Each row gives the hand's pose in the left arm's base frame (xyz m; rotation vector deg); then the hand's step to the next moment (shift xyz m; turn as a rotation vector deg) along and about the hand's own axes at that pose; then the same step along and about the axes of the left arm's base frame.
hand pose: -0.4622 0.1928 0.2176 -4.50 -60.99 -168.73
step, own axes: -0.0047 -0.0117 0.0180 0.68 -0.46 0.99
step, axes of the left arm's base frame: 0.0052 0.0205 0.0061 -0.65 0.99 0.50
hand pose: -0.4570 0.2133 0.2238 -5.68 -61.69 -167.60
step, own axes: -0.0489 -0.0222 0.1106 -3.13 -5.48 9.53
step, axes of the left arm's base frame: 0.0535 0.0886 0.0664 3.38 10.35 3.48
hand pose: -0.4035 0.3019 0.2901 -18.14 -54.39 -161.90
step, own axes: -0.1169 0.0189 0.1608 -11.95 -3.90 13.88
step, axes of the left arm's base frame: 0.1415 0.0910 0.1076 12.89 12.36 5.64
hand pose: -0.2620 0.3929 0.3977 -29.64 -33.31 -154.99
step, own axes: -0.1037 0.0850 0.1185 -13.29 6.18 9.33
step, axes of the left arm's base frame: 0.1568 0.0037 0.0862 16.67 1.93 4.51
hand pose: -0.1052 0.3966 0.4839 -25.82 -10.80 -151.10
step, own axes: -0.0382 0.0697 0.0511 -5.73 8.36 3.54
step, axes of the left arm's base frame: 0.0786 -0.0355 0.0387 9.66 -4.32 1.82
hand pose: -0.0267 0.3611 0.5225 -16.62 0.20 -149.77
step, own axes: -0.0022 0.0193 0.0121 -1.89 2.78 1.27
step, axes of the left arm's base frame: 0.0137 -0.0151 0.0103 3.22 -1.44 0.70
